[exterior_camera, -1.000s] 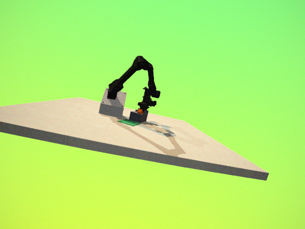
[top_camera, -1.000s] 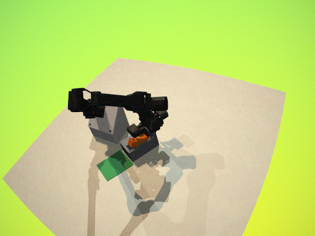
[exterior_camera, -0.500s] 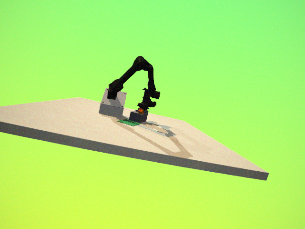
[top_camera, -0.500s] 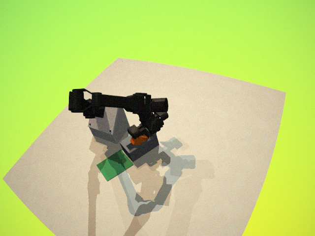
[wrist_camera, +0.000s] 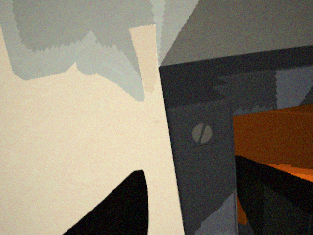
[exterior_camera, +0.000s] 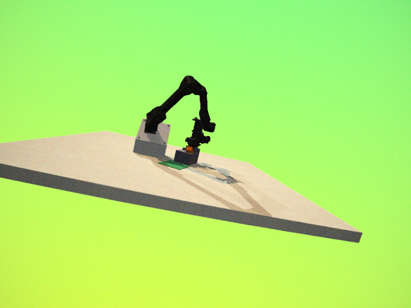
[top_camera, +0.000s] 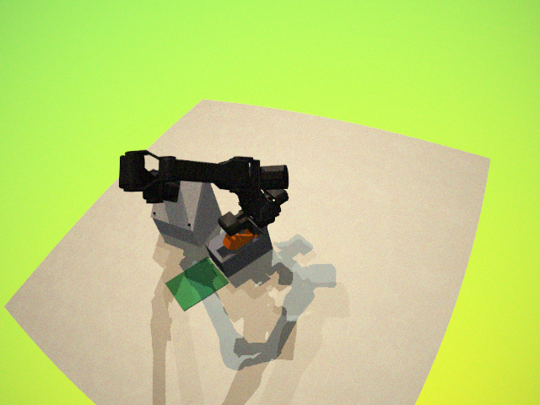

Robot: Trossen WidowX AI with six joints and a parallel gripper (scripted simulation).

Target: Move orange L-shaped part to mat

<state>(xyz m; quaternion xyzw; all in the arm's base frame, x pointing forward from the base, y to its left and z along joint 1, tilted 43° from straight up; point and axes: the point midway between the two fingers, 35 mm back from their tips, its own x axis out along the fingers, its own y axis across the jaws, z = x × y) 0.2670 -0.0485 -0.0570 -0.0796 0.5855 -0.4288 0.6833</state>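
My gripper tip is 30 mm past the orange L-shaped part and 40 mm to the left of it. Round my gripper tip: green mat (110 mm behind, 190 mm to the right, 60 mm below).
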